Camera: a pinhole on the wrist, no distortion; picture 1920 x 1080 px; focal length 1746.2 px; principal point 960.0 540.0 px. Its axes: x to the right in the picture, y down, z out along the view. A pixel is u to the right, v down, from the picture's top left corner.
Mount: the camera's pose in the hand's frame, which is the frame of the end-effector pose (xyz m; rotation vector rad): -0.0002 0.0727 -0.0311 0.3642 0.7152 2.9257
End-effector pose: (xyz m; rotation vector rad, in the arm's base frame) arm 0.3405 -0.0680 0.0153 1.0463 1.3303 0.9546
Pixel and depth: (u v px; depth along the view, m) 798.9 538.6 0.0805
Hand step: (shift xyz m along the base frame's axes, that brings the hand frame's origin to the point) 0.0423 0.0544 0.0939
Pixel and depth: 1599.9 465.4 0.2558
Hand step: 0.2116 0.0255 0.2015
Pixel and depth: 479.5 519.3 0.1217
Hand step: 0.0735 0.0917 0.0975
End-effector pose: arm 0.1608 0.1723 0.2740 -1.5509 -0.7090 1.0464
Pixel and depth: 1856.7 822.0 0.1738
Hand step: -0.1651 -0.0042 -0.1277
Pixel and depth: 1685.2 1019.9 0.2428
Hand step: -0.2344 0.0355 -0.1294
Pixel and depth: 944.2 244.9 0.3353
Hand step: -0.1901 0.1163 -0.2909
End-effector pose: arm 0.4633 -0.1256 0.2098 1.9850 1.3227 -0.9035
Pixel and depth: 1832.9 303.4 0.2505
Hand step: 0.1609 -0.2584 -0.0502
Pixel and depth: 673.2 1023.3 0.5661
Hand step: 0.1111 -0.3266 -0.4702
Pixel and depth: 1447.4 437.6 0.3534
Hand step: 0.1834 -0.3092 -0.1417
